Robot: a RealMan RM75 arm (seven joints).
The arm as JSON. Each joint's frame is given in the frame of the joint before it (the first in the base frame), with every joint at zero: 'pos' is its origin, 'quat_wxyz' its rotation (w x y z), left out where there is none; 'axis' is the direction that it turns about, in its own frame. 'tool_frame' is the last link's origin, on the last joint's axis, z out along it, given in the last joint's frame.
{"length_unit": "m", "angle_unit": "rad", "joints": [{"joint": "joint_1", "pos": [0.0, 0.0, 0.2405], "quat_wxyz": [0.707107, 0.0, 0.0, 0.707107], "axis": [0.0, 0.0, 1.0]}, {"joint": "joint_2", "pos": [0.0, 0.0, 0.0], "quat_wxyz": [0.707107, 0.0, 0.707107, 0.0], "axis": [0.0, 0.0, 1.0]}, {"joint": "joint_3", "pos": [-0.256, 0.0, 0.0], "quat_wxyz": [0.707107, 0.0, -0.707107, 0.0], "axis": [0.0, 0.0, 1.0]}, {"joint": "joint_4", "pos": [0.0, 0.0, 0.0], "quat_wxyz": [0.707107, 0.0, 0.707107, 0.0], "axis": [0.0, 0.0, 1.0]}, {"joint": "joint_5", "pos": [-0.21, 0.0, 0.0], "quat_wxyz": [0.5, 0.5, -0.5, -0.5], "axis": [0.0, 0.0, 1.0]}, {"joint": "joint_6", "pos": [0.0, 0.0, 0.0], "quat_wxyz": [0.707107, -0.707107, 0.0, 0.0], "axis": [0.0, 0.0, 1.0]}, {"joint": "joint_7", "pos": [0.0, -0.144, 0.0], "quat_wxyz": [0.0, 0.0, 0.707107, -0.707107], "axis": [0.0, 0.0, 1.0]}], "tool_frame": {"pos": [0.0, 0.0, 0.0], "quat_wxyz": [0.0, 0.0, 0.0, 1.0]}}
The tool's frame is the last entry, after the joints.
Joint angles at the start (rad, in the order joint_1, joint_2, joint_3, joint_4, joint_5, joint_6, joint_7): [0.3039, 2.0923, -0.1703, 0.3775, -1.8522, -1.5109, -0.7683]
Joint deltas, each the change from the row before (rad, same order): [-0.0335, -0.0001, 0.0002, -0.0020, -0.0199, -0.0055, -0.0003]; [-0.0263, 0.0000, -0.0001, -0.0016, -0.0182, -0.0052, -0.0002]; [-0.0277, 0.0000, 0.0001, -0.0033, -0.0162, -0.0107, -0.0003]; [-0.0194, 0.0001, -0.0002, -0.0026, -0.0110, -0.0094, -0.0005]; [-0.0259, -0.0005, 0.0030, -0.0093, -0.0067, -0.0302, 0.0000]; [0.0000, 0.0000, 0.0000, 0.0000, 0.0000, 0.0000, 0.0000]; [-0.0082, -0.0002, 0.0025, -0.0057, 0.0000, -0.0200, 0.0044]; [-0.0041, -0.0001, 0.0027, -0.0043, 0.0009, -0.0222, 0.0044]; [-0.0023, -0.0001, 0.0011, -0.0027, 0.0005, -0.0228, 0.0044]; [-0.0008, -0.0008, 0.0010, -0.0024, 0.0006, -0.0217, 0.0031]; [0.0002, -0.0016, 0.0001, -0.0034, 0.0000, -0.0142, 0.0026]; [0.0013, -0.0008, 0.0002, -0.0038, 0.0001, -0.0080, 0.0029]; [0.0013, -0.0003, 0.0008, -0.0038, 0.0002, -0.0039, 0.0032]
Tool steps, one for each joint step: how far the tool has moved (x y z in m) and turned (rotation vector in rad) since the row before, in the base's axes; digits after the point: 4 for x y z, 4 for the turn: [0.0050, -0.0106, -0.0007, -0.0081, -0.0011, -0.0147]; [0.0033, -0.0087, -0.0007, -0.0078, -0.0003, -0.0090]; [0.0033, -0.0089, 0.0003, -0.0027, 0.0019, -0.0089]; [0.0020, -0.0063, 0.0004, -0.0006, 0.0022, -0.0052]; [0.0029, -0.0070, 0.0041, 0.0187, 0.0090, -0.0047]; [0.0000, 0.0000, 0.0000, 0.0000, 0.0000, 0.0000]; [0.0007, -0.0018, 0.0030, 0.0133, 0.0101, 0.0007]; [-0.0004, -0.0007, 0.0032, 0.0150, 0.0128, 0.0051]; [-0.0011, -0.0006, 0.0030, 0.0133, 0.0143, 0.0083]; [-0.0010, -0.0002, 0.0030, 0.0133, 0.0122, 0.0096]; [-0.0002, 0.0001, 0.0024, 0.0082, 0.0055, 0.0078]; [0.0000, 0.0005, 0.0015, 0.0044, 0.0026, 0.0053]; [0.0002, 0.0006, 0.0010, 0.0023, 0.0010, 0.0026]
